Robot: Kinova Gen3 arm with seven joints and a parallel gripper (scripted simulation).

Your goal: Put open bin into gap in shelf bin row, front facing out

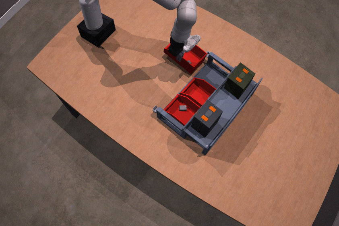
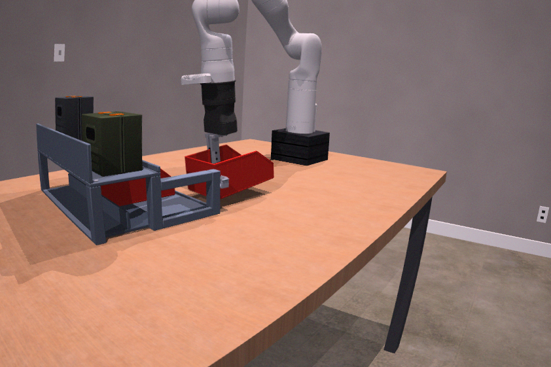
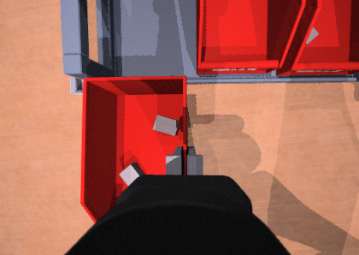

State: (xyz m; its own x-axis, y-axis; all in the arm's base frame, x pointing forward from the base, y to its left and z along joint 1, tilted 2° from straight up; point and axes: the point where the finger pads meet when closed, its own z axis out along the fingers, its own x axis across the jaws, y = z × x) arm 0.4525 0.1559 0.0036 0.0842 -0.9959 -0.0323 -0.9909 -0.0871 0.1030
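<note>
The shelf lip lies 9 cm ahead of my hand, 8 cm below it and 6 cm to the right of it. Round my hand: black box 29 cm ahead, 16 cm to the right, 8 cm above; then green box 28 cm ahead, 7 cm to the left, 6 cm above.
</note>
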